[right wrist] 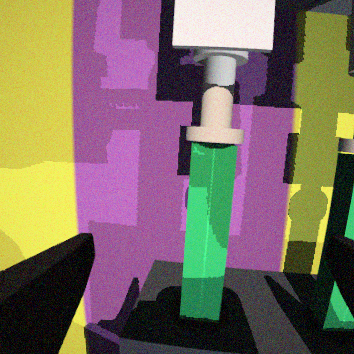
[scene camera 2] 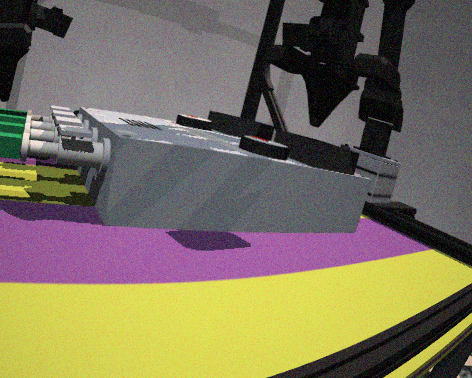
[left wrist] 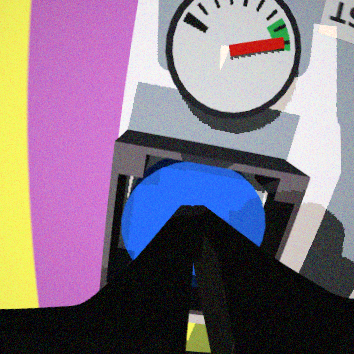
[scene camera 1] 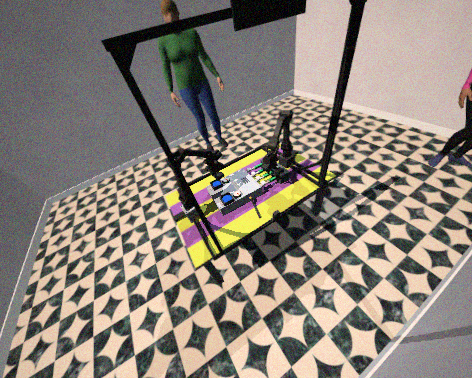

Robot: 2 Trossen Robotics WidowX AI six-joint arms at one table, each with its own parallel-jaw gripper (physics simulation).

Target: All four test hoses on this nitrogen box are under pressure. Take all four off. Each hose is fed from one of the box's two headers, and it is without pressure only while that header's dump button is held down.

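Where they show: left gripper, between the fingertips: (scene camera 2: 314, 126) (left wrist: 190, 216); right gripper, between the fingertips: (right wrist: 212, 246) (scene camera 2: 6, 95) (scene camera 1: 272, 176); left arm's base, origin of its link: (scene camera 2: 372, 153) (scene camera 1: 188, 206); right arm's base, origin of its link: (scene camera 1: 286, 155).
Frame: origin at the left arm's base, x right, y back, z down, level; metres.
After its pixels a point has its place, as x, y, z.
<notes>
The grey nitrogen box (scene camera 1: 240, 181) @[0.050, -0.431, 0.032] (scene camera 2: 225, 195) @[-0.078, -0.429, 0.073] sits on the striped mat. My left gripper (scene camera 2: 315, 123) @[-0.061, -0.296, -0.016] (left wrist: 190, 216) @[-0.061, -0.296, -0.016] is shut and empty, its tips above a blue dump button (left wrist: 190, 182) @[-0.059, -0.298, 0.015] inside a dark guard (left wrist: 210, 147) @[-0.050, -0.313, 0.023]; in scene camera 2 they are clear of the guard. The gauge (left wrist: 233, 55) @[-0.044, -0.354, 0.017] beside it has its red needle on the green band. My right gripper (right wrist: 212, 246) @[0.199, -0.632, 0.027] is open wide around a green hose (right wrist: 207, 225) @[0.201, -0.631, 0.047], touching neither side. The hose's cream collar (right wrist: 215, 135) @[0.195, -0.592, 0.043] lines up with a grey port (right wrist: 220, 70) @[0.190, -0.565, 0.050]. Another green hose (right wrist: 347, 215) @[0.140, -0.630, 0.047] shows at the right edge.
A second blue button (scene camera 1: 228, 198) @[0.139, -0.253, 0.015] is on the near side of the box. Several green hoses (scene camera 2: 12, 132) @[0.049, -0.630, 0.054] stick out side by side from the box's port end. A dark grey block (right wrist: 270, 315) @[0.171, -0.688, 0.060] lies below the hose ends. A black frame (scene camera 1: 340, 95) @[0.482, -0.844, -0.540] stands around the table.
</notes>
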